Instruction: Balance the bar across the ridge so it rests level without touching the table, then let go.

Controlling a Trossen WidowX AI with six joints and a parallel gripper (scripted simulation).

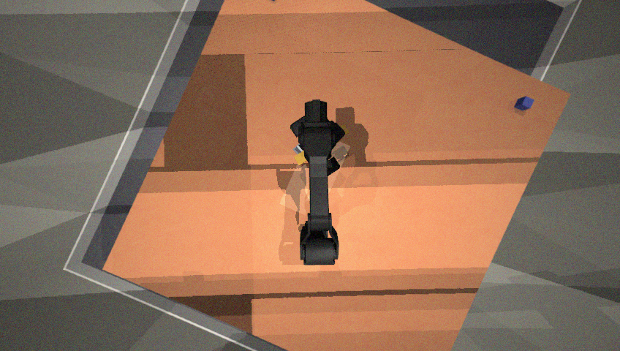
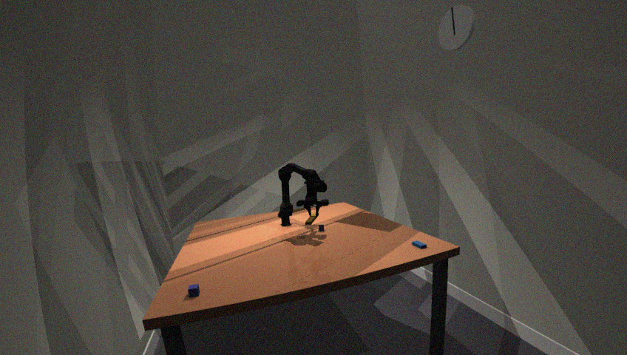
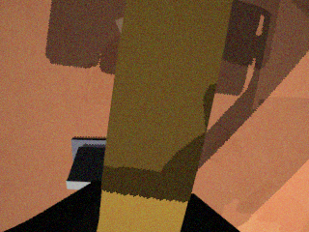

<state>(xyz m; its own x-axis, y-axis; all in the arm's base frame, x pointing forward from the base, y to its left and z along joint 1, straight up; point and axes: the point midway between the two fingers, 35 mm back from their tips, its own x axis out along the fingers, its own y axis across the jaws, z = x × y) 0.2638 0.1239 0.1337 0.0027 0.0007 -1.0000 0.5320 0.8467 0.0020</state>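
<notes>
Now: the ridge 10 mm behind my gripper tip, 50 mm to the left of it and 60 mm below it. Also, from my gripper tip: blue cube 480 mm ahead, 620 mm to the right, 80 mm below; yellow bar 20 mm ahead, 20 mm to the right; flat blue block 480 mm ahead, 380 mm to the left, 90 mm below.
</notes>
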